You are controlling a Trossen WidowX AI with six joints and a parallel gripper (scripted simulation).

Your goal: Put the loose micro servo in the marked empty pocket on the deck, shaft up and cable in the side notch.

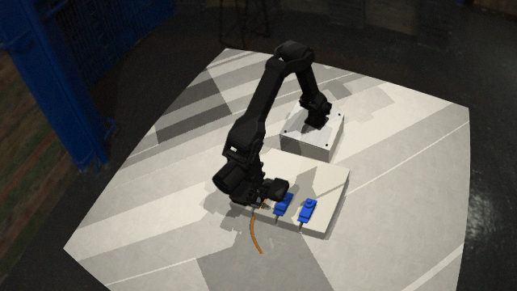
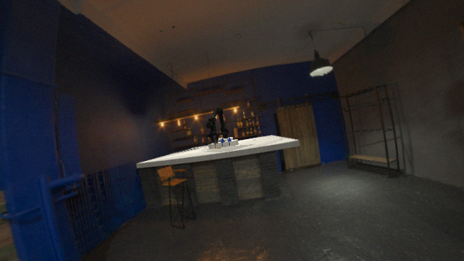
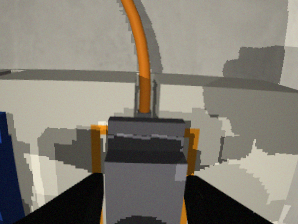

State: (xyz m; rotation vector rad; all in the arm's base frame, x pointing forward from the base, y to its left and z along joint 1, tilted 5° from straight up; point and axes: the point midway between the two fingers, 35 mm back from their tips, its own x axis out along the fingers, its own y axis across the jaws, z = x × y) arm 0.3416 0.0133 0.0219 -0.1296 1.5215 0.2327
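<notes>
Right now my gripper tip is 140 mm past the white deck, 50 mm to the right of it and 30 mm above it.
</notes>
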